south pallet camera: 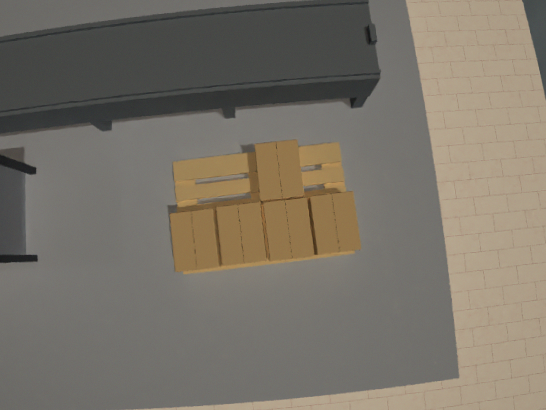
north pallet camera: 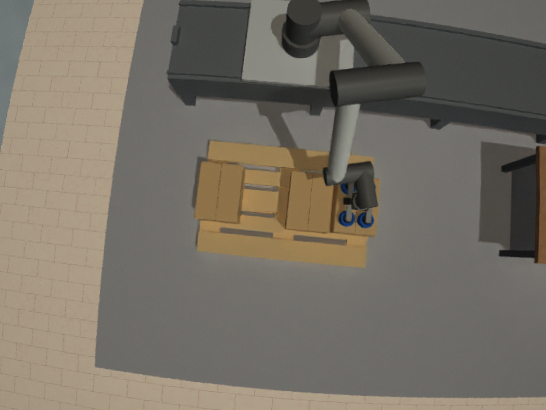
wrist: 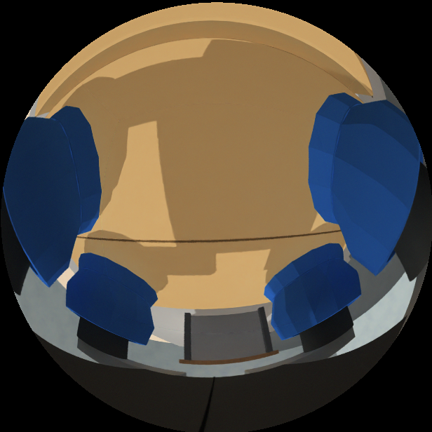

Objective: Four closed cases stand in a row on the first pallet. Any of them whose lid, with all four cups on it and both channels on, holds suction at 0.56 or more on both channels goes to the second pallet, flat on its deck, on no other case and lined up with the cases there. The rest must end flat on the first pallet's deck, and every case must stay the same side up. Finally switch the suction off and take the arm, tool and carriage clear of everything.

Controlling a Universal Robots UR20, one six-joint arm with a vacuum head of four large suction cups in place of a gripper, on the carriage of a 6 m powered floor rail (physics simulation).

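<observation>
My gripper (north pallet camera: pixel 357 203) (wrist: pixel 214 207) is open, its four blue cups spread over the lid of the rightmost case (north pallet camera: pixel 356 230) (wrist: pixel 225 150). In the wrist view the cup shadows stand slightly off the cups, as if a small gap remains above the lid. This case sits upright on the first pallet (north pallet camera: pixel 280 255), close beside the middle case (north pallet camera: pixel 309 202) (wrist: pixel 215 12). Another case (north pallet camera: pixel 219 192) stands at the left end, past a gap of open slats. On the second pallet (south pallet camera: pixel 212 168), several cases (south pallet camera: pixel 195 240) (south pallet camera: pixel 241 234) (south pallet camera: pixel 289 230) (south pallet camera: pixel 335 222) form a front row; one case (south pallet camera: pixel 279 170) stands behind.
The dark rail (north pallet camera: pixel 215 40) (south pallet camera: pixel 200 55) runs behind both pallets. The pale carriage (north pallet camera: pixel 265 55) is on it, behind the first pallet. The arm (north pallet camera: pixel 344 140) reaches forward from it. A brown table (north pallet camera: pixel 541 205) (wrist: pixel 230 359) stands to the right of the first pallet in the north pallet view.
</observation>
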